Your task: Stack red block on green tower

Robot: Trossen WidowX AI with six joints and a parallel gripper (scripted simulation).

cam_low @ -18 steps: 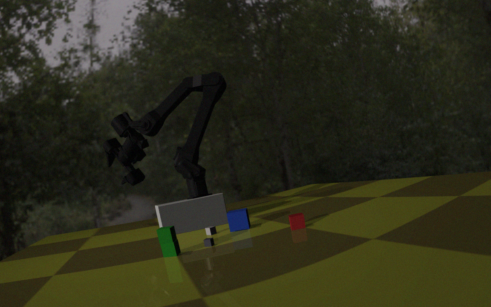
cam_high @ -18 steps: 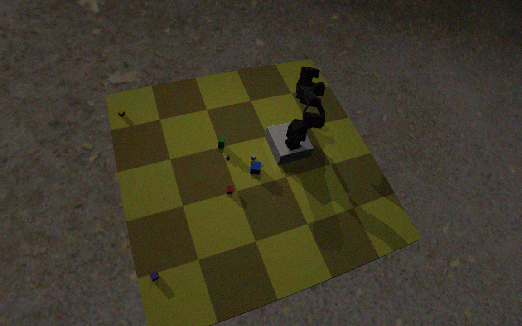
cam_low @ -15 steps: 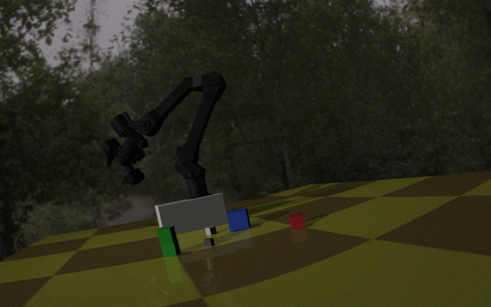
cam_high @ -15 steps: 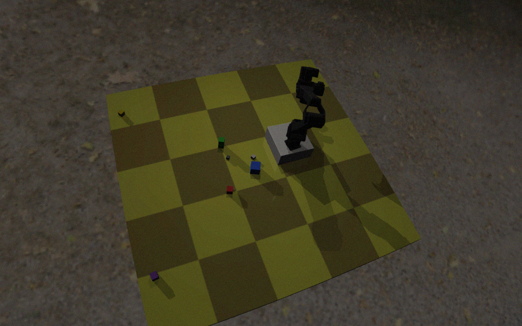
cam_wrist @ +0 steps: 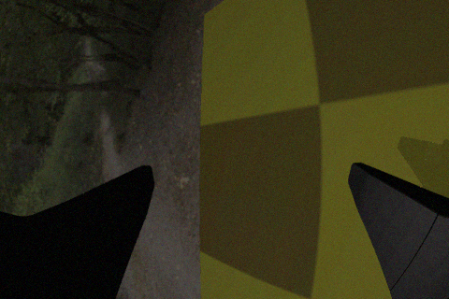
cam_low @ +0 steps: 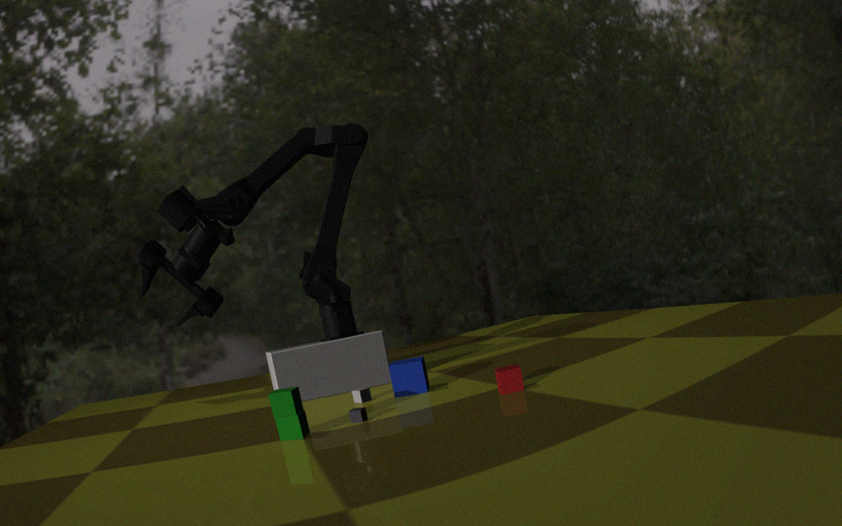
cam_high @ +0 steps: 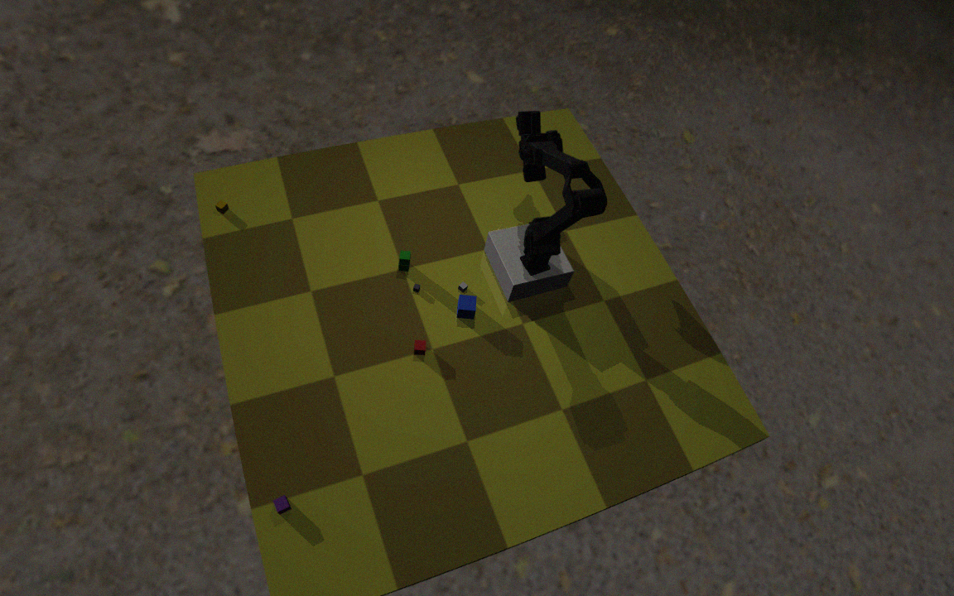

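The red block lies 52 cm ahead of my gripper tip, 40 cm to the left of it and 18 cm below it. Also, from my gripper tip: white cube (34 cm ahead, 27 cm to the left, 18 cm below); blue cube (36 cm ahead, 34 cm to the left, 17 cm below); grey cube (45 cm ahead, 23 cm to the left, 18 cm below).
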